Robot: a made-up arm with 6 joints.
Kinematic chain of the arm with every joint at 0, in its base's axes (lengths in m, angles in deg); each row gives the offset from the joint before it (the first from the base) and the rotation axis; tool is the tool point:
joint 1: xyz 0 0 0.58 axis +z
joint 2: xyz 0.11 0 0 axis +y
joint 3: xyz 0 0 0.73 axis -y
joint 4: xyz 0 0 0.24 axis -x
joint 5: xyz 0.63 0 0 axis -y
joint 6: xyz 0.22 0 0 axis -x
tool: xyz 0 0 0
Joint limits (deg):
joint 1: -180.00..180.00
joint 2: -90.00..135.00
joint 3: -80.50..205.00
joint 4: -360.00..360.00
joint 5: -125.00..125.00
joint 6: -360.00..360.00
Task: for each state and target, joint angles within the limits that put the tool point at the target. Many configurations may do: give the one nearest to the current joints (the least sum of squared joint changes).
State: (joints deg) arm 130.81 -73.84 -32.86 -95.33 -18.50 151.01
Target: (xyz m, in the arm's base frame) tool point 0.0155 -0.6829 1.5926
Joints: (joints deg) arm 99.47 -78.14 -0.59 -99.41 -26.57 151.01
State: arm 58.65 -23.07 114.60 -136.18 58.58 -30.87
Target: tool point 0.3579 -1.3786 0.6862
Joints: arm 101.05 -73.89 101.12 -129.57 30.89 -30.87
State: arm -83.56 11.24 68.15 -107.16 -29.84 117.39
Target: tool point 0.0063 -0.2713 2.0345
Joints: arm -103.86 -20.87 24.18 -101.24 -19.24 117.39
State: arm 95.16 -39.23 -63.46 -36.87 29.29 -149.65
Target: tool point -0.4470 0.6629 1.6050
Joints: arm 127.93 -11.24 -13.64 -27.92 32.17 -149.65
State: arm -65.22 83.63 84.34 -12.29 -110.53 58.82
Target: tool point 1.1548 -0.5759 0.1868
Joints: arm -28.70 102.95 70.52 -15.14 -120.54 58.82
